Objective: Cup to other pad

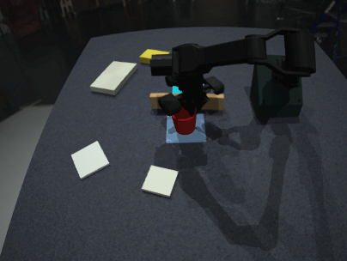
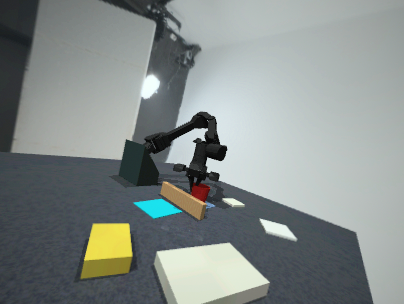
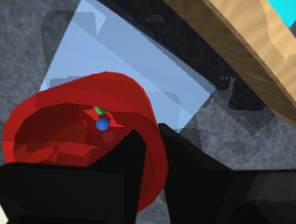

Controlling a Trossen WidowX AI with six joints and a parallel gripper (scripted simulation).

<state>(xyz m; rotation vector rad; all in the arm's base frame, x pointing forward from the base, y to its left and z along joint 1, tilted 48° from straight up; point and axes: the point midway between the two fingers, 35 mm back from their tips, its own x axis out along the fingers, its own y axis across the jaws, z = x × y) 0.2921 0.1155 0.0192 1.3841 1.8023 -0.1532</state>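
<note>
Now: the blue marble 3 cm to the left of my gripper tip, 2 cm below it and 2 cm ahead of it. From my gripper tip the other things lie so: red cup 3 cm ahead, 2 cm to the left; then light blue pad 5 cm below, 2 cm to the left, 2 cm ahead; then wooden bar 8 cm to the right, 2 cm below, 2 cm ahead.
</note>
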